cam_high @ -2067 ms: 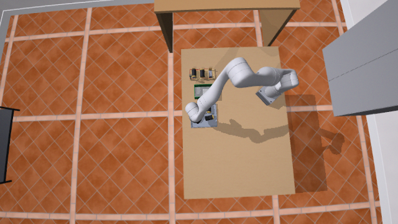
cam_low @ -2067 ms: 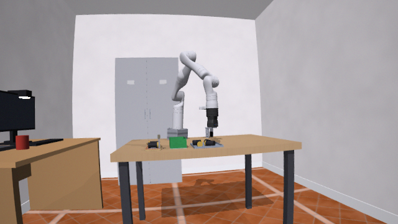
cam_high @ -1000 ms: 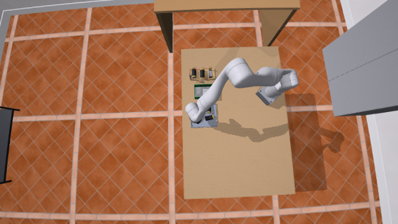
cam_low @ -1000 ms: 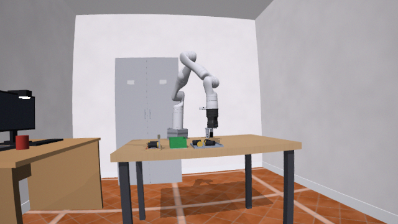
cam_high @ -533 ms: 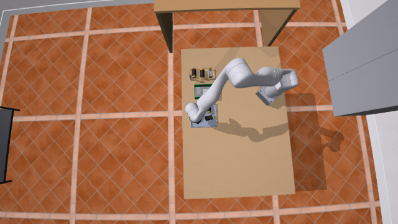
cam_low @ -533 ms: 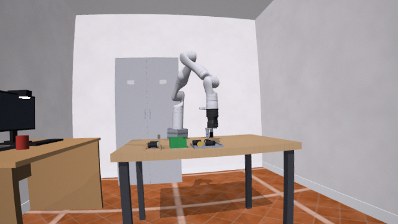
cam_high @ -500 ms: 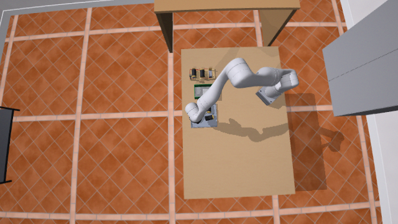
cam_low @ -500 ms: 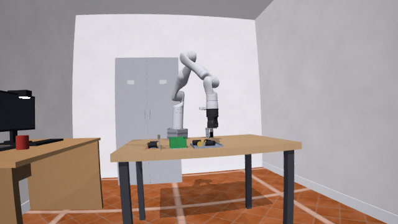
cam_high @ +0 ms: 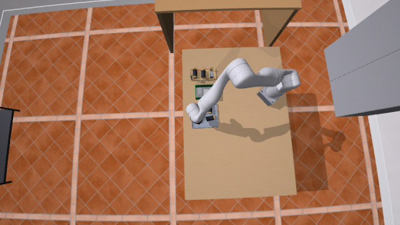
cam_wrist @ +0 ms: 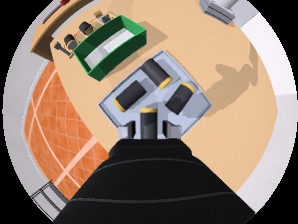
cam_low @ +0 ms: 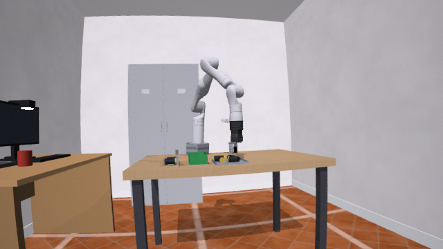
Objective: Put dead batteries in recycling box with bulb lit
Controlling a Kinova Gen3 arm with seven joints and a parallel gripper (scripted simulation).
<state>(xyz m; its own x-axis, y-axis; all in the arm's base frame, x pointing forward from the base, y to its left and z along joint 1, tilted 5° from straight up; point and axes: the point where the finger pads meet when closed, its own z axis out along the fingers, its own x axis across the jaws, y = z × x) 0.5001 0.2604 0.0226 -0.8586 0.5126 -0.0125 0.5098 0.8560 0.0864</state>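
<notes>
The grey tray is 70 mm below my hand, 40 mm behind it and 20 mm to the right of it. From my hand the other things lie so: green recycling box 210 mm to the right, 60 mm below, 10 mm behind.
</notes>
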